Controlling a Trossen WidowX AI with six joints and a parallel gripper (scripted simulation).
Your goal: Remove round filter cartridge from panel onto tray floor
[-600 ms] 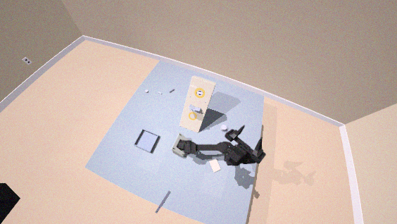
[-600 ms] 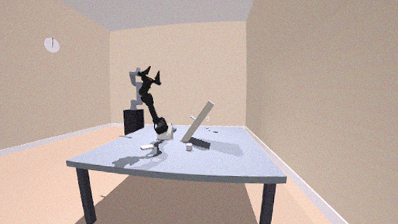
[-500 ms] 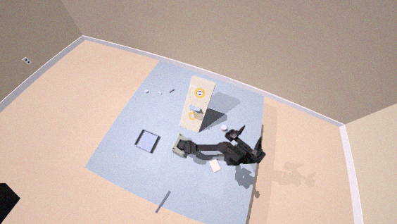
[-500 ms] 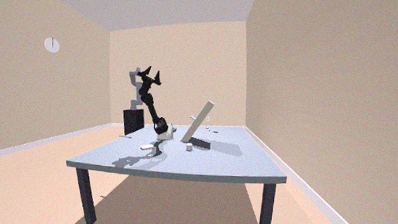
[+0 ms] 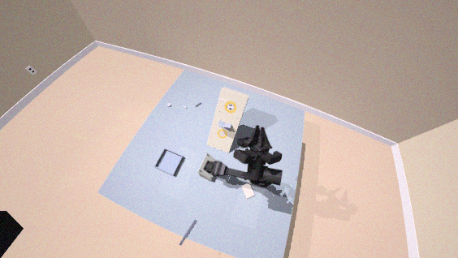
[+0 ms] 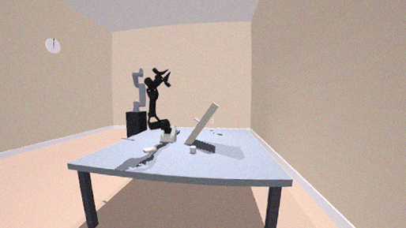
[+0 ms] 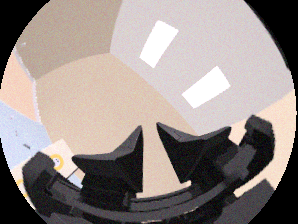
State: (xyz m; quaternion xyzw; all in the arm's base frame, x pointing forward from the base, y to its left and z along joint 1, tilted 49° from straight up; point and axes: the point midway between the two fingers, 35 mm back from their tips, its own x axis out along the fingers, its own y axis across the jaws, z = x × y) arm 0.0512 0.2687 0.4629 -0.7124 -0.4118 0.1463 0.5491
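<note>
My gripper tip is now 35 cm above the white round filter cartridge, 29 cm short of it and 19 cm to the right of it. From my gripper tip the other things lie so: beige block (62 cm below, 14 cm to the right, 11 cm behind); then shallow grey tray (62 cm below, 44 cm to the left, 17 cm behind).
</note>
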